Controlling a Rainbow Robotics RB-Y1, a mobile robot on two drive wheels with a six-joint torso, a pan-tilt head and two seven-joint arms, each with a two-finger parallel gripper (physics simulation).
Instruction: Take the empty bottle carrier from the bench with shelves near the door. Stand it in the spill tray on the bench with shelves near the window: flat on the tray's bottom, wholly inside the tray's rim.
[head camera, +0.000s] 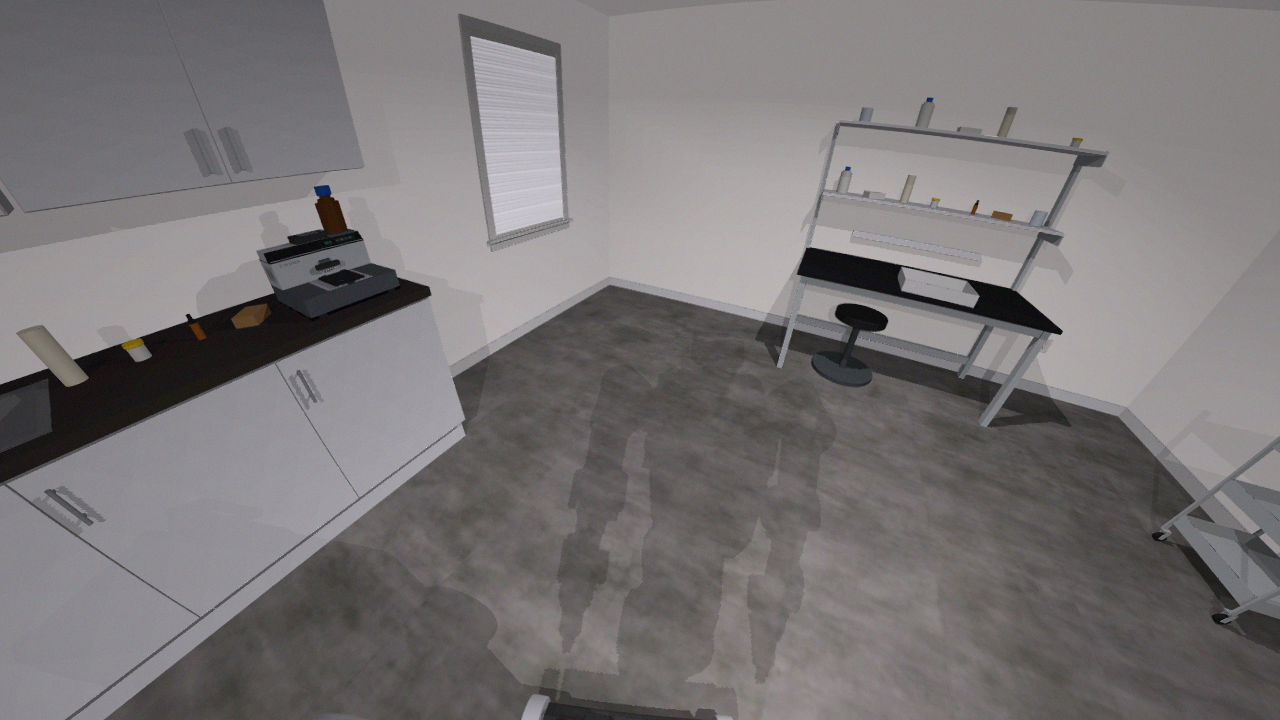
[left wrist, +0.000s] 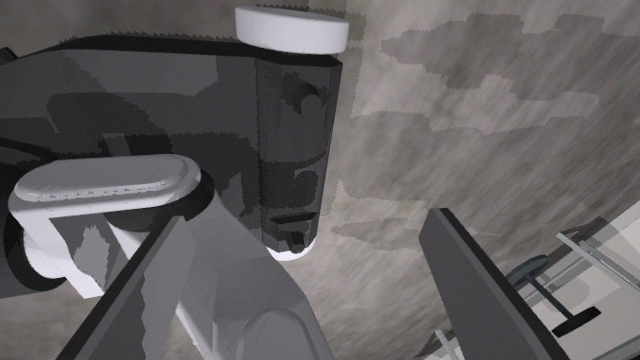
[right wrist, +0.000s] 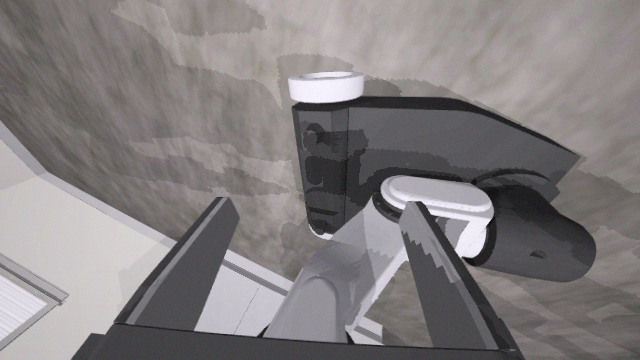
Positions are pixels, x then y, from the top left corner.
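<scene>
My left gripper: visible in the left wrist view (310, 227), out of frame in the head camera view and out of frame in the right wrist view. My right gripper: visible in the right wrist view (316, 209), out of frame in the head camera view and out of frame in the left wrist view. A white spill tray appears in the head camera view (948, 289); it is out of frame in the left wrist view and out of frame in the right wrist view. On a white cabinet counter, (right wrist: 245, 297) and (head camera: 359, 469) are the same spot.
</scene>
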